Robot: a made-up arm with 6 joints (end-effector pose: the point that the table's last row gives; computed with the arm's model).
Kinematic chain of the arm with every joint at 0, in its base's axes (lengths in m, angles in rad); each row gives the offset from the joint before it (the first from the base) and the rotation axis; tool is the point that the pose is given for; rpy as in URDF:
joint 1: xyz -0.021 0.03 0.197 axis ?
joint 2: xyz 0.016 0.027 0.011 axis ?
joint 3: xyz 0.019 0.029 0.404 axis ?
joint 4: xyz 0 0.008 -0.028 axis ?
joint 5: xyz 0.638 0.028 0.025 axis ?
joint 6: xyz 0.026 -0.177 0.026 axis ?
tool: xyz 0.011 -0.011 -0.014 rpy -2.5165 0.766 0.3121
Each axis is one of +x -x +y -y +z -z.
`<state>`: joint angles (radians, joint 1 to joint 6).
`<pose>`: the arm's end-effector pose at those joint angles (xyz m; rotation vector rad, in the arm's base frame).
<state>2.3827 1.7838 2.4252 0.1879 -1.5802 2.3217</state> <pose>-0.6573 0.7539 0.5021 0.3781 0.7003 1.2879</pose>
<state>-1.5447 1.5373 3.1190 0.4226 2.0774 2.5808</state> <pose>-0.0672 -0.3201 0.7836 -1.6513 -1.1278 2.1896</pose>
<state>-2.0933 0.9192 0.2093 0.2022 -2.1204 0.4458</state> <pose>-0.5190 -0.6327 0.0166 0.4976 -0.3253 1.2314</pose>
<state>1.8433 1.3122 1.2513 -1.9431 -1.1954 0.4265</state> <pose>-0.4302 1.0239 0.0722 -0.9582 1.7820 -1.9886</pose>
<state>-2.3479 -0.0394 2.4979 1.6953 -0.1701 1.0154</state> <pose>0.5031 0.3766 0.8900 -1.9819 -1.6603 0.7511</pose>
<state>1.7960 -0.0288 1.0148 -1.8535 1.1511 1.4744</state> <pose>-0.1740 0.5218 1.0451 -1.2353 -1.2190 1.0679</pose>
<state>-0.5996 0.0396 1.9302 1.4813 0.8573 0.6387</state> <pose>-0.1937 0.2883 1.1792 0.3550 -1.5930 1.2345</pose>
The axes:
joint 1: +z
joint 2: +y
joint 3: -y
joint 4: -x
joint 5: -y
joint 6: -x

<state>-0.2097 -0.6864 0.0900 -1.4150 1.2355 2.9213</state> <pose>0.2852 -0.0667 0.8489 -1.6861 2.2632 0.5248</pose>
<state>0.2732 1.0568 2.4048 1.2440 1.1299 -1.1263</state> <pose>0.3401 0.2123 1.0466 2.0171 1.2060 0.9354</pose>
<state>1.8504 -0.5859 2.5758 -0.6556 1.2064 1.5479</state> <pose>0.3079 -0.7180 0.6126 0.1415 0.0166 -0.2066</pose>
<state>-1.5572 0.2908 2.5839 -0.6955 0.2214 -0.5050</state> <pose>-0.1031 0.2531 1.1558 2.2101 0.5236 1.0300</pose>
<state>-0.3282 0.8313 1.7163 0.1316 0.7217 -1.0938</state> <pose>0.6275 -0.2636 1.0062 -2.2546 -1.3242 -0.7290</pose>
